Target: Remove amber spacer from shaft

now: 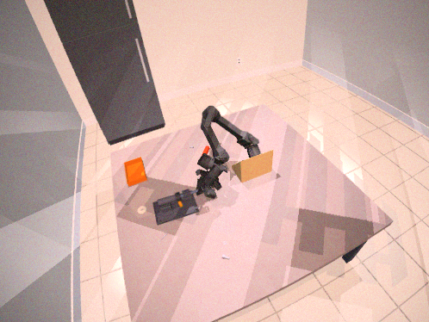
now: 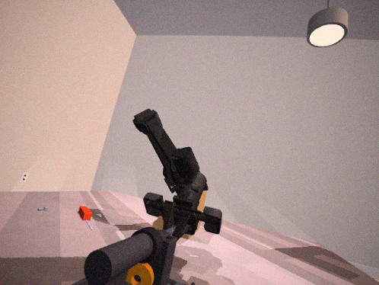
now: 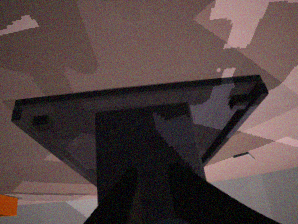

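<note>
Right now the amber spacer is 10 cm ahead of my gripper tip, 2 cm below it and 1 cm to the right of it. Round my gripper tip: screw (36 cm to the left, 5 cm below, 2 cm ahead); red-handled tool (30 cm to the right, 17 cm behind, 5 cm below); white ring (30 cm ahead, 9 cm to the right, 5 cm below).
</note>
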